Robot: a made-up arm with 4 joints.
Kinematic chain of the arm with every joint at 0, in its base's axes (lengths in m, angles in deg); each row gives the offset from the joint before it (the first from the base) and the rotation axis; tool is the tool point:
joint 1: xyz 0 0 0.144 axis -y
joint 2: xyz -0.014 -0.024 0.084 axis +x
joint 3: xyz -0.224 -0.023 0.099 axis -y
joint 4: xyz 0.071 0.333 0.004 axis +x
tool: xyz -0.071 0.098 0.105
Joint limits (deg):
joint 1: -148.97..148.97
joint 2: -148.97..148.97
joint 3: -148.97..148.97
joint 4: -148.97..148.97
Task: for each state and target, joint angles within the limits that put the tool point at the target. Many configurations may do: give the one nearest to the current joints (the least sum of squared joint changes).
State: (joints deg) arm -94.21 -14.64 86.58 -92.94
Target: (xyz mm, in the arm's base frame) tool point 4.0 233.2 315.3
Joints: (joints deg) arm -135.82 -42.42 56.65 -129.97
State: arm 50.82 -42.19 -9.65 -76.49
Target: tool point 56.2 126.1 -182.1
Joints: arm 50.06 -61.86 10.86 -113.39
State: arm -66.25 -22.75 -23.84 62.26
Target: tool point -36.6 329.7 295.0
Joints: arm -60.86 -43.85 -37.41 53.27
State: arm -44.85 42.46 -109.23 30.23
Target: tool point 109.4 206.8 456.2
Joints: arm -37.34 37.52 -112.67 37.64
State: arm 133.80 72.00 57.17 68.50
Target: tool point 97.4 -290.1 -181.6
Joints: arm 138.18 118.12 29.46 88.26
